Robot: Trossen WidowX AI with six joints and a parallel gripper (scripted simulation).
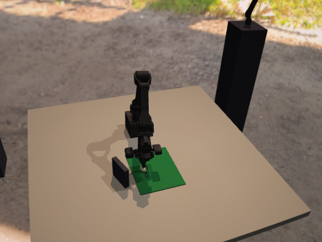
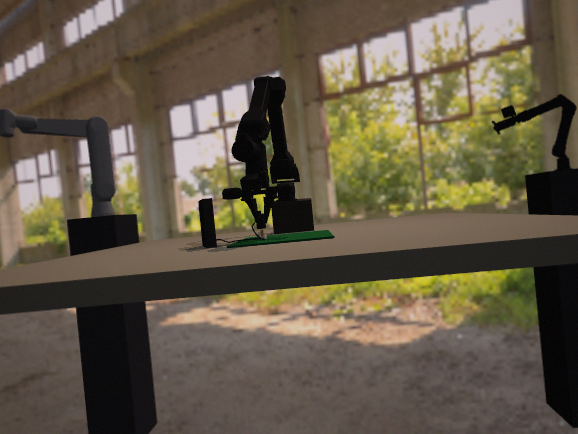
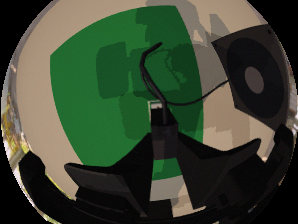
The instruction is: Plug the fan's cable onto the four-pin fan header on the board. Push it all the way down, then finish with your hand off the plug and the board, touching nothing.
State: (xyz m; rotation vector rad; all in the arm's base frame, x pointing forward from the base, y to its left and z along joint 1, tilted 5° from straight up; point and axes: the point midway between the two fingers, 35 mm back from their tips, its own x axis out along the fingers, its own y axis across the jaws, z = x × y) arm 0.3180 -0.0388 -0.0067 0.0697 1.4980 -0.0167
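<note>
Right now my gripper tip is 1 cm below the black plug and 1 cm short of it. The rest, counted from my gripper tip: pale fan header 4 cm below, 1 cm ahead; pale header key 3 cm below, 1 cm to the right, 1 cm ahead; green board 6 cm to the left, 6 cm below, 2 cm ahead.
</note>
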